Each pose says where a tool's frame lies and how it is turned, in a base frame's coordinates. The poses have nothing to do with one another.
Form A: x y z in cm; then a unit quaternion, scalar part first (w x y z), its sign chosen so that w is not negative.
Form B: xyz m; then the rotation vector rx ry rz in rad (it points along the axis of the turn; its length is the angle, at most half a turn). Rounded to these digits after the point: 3 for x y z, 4 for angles.
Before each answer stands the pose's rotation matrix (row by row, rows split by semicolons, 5 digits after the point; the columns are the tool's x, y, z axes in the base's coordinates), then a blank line. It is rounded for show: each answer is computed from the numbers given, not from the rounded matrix.
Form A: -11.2 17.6 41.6 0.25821 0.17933 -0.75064 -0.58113
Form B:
-0.80234 0.03088 -0.59607; -0.56933 0.26026 0.77983; 0.17922 0.96504 -0.19123

-0.112 0.176 0.416 0.4862 -2.0351 -1.5756
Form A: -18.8 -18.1 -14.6 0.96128 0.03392 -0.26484 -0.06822
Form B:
0.85041 0.11319 -0.51380; -0.14912 0.98839 -0.02908; 0.50454 0.10135 0.85742

-0.188 -0.181 -0.146 0.0687 -0.5366 -0.1382
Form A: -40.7 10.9 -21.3 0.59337 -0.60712 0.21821 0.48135
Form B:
0.44137 -0.83620 -0.32552; 0.30628 -0.20059 0.93057; -0.84344 -0.51042 0.16758

-0.407 0.109 -0.213 -1.4113 0.5072 1.1189
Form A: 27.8 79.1 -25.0 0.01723 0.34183 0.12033 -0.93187
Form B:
-0.76571 0.11438 -0.63293; 0.05015 -0.97045 -0.23604; -0.64123 -0.21248 0.73735

0.278 0.791 -0.250 1.0623 0.3739 -2.8959
